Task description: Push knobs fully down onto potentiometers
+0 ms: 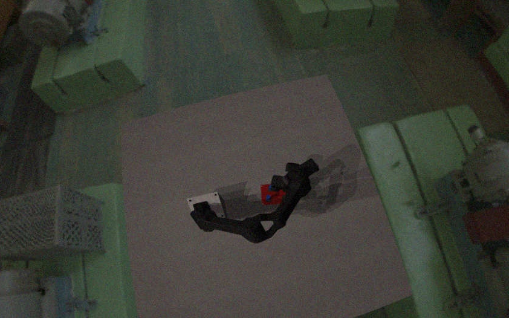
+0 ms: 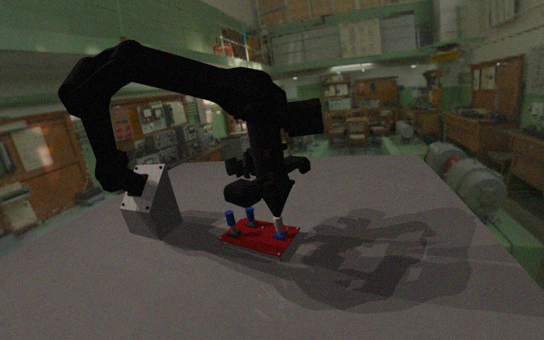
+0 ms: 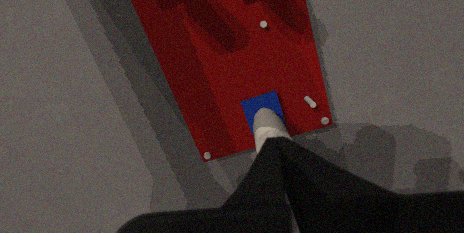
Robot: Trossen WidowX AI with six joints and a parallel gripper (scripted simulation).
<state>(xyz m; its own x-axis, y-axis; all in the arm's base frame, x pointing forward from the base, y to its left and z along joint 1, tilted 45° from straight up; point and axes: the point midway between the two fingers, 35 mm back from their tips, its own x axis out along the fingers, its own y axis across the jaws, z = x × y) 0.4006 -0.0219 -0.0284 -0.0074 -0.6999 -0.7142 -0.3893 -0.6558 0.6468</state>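
Right now the blue knob is 8 cm behind my gripper tip, 3 cm to the left of it and 2 cm below it.
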